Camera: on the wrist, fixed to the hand. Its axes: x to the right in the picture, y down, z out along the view.
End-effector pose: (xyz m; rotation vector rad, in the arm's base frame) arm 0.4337 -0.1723 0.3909 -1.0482 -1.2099 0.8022
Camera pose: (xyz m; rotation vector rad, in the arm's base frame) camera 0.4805 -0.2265 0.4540 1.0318 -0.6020 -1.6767
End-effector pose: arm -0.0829 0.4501 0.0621 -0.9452 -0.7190 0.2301
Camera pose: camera -0.0704 0.3608 0.0933 0.8969 -0.5264 -2.4614
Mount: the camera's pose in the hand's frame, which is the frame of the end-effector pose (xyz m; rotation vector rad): -0.0190 -0.0755 -0.0551 0.1506 0.8835 -2.9815
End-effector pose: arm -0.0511 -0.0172 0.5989 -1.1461 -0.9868 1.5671
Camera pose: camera 0.0211 -0.0124 0.6610 0.4787 -0.6326 -1.1952
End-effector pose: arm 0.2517 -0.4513 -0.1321 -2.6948 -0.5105 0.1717
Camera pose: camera 0.2199 -0.4132 -0.0507 0.4370 -2.4719 -1.2870
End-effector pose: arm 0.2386 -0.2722 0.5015 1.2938 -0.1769 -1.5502
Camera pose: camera 0.2331 -0.1989 0.4407 -0.6632 -1.4637 0.8243
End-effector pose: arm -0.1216 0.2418 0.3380 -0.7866 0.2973 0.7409
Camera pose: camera -0.0810 0.1564 0.3502 -0.5214 -0.2564 -2.4073
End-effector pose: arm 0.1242 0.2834 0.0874 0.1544 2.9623 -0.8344
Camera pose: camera 0.1329 0.2466 0.1750 2.0048 -0.1358 0.1547
